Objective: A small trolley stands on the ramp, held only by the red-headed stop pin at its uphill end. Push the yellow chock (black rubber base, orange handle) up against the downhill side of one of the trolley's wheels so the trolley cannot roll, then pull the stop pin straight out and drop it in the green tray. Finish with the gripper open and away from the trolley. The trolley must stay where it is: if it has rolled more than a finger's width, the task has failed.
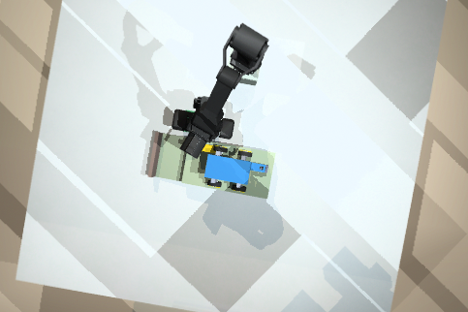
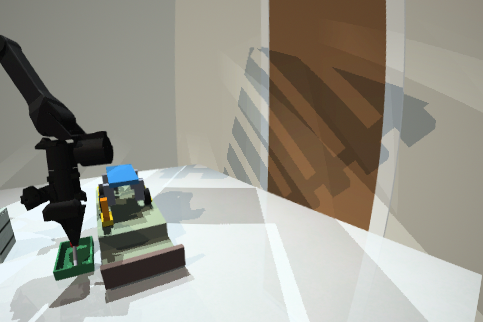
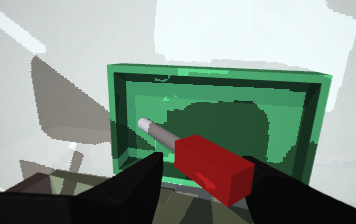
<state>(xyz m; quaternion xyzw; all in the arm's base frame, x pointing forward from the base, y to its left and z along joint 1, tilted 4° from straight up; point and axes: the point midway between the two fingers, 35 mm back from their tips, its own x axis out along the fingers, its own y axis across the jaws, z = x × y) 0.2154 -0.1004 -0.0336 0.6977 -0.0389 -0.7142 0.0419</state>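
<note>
The red-headed stop pin lies 10 mm to the right of my gripper tip and 10 mm below it. Round my gripper tip: brown end board (130 mm to the right, 120 mm ahead, 10 mm below); then yellow chock (70 mm ahead, 40 mm above, 30 mm to the left); then green tray (50 mm below, 10 mm behind).
</note>
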